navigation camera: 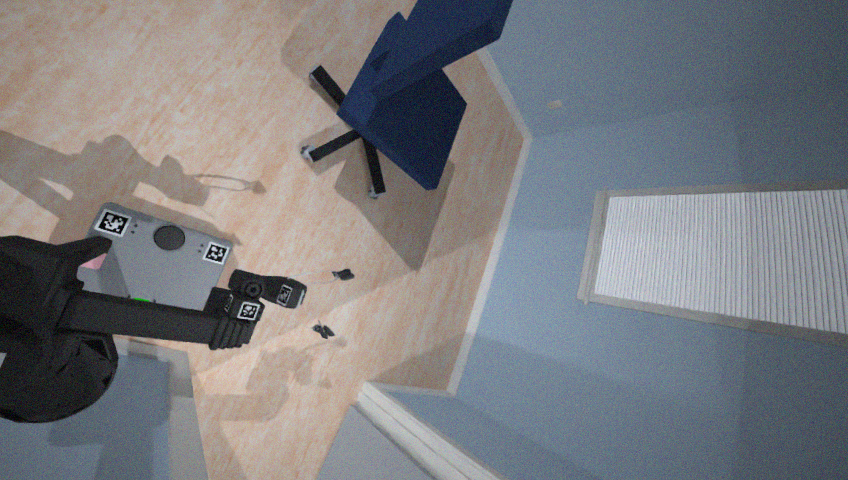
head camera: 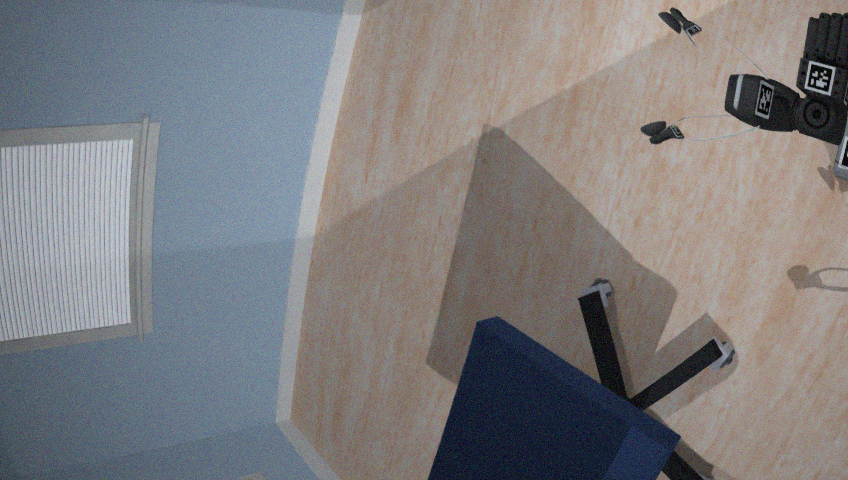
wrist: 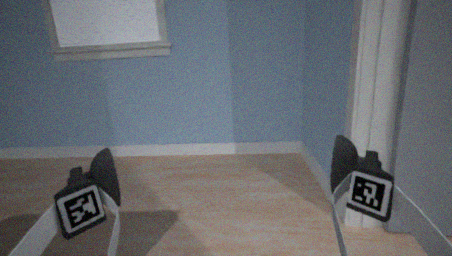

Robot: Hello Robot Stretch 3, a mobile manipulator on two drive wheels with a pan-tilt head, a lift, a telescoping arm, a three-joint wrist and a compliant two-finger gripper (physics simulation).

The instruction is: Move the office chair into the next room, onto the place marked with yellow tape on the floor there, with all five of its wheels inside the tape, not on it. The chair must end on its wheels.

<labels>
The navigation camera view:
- gripper: 343, 304
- blue chair seat: 402, 102
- white door frame: 380, 430
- window with blinds: 759, 256
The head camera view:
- gripper: 651, 71
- blue chair seat: 517, 403
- window with blinds: 84, 194
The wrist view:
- gripper: 224, 161
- white door frame: 377, 48
</labels>
